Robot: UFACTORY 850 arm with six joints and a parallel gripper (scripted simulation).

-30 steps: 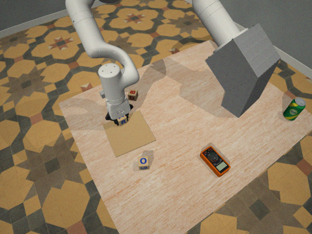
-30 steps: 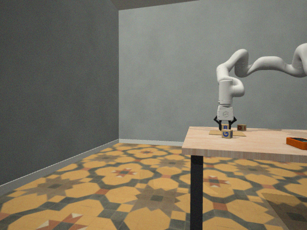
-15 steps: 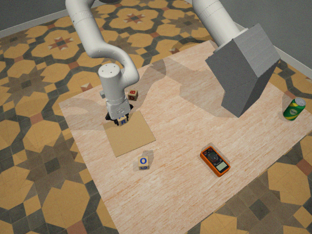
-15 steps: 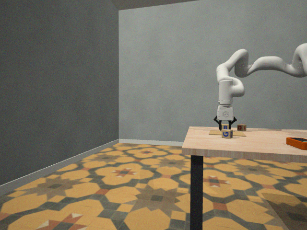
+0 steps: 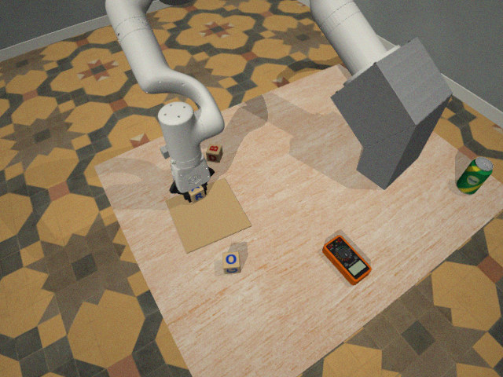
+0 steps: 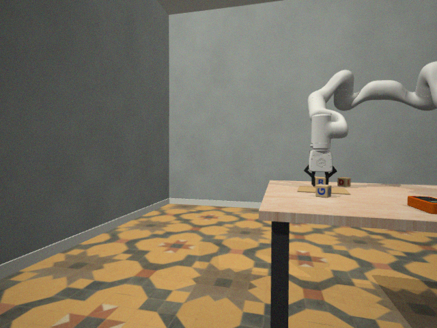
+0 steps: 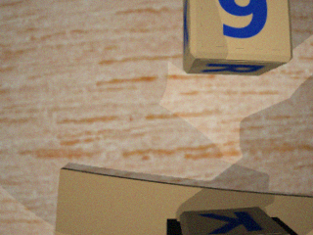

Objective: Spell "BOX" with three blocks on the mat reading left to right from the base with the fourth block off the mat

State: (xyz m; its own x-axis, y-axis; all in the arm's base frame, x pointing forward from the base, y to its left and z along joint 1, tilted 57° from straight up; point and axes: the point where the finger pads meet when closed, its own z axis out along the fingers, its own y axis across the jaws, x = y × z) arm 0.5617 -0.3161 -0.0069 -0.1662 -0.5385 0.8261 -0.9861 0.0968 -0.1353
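My hand is right at the X block. Also, from my hand: B block: 15 cm behind, 9 cm to the right, 1 cm below; then O block: 7 cm ahead, 25 cm to the left, 1 cm below; then tan mat: 1 cm ahead, 7 cm to the left, 3 cm below.
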